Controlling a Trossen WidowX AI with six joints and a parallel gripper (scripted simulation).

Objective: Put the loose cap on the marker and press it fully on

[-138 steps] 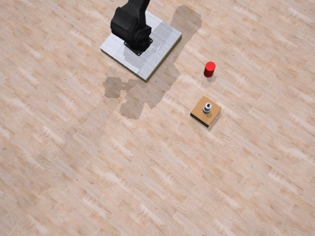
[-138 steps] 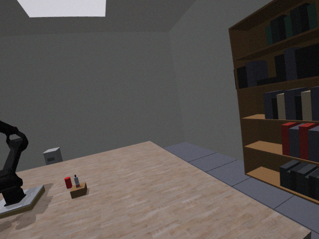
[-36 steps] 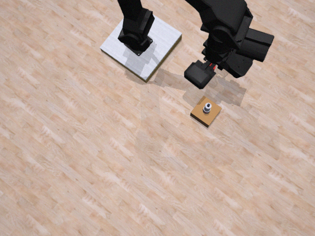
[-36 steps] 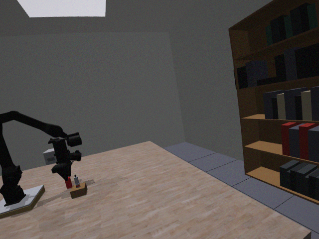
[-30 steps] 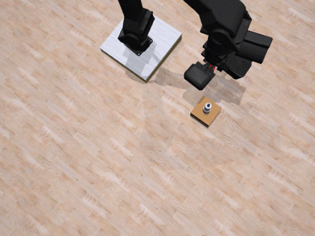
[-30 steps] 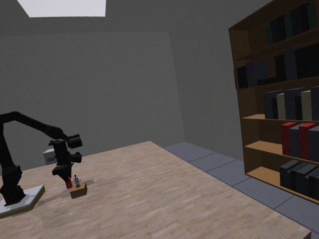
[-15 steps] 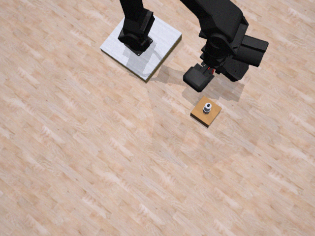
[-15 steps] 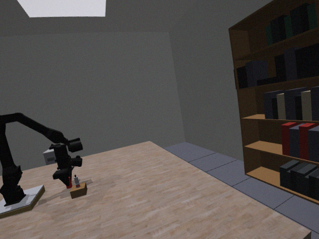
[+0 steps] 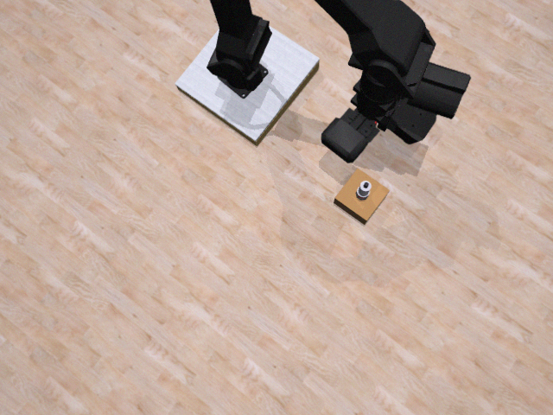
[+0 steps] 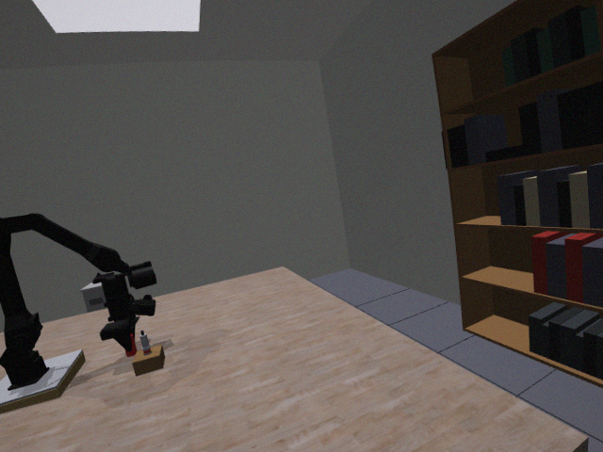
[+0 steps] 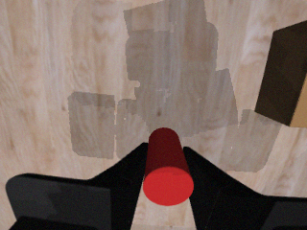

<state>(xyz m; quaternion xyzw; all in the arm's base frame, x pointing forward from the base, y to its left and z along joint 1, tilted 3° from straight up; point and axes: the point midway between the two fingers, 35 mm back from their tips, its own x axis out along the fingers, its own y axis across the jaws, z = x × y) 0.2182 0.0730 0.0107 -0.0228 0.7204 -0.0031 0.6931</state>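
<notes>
Right now the holder block is 70 mm ahead of my gripper tip and 100 mm to the right of it. From my gripper tip the other things lie so: red cap 10 mm above.
</notes>
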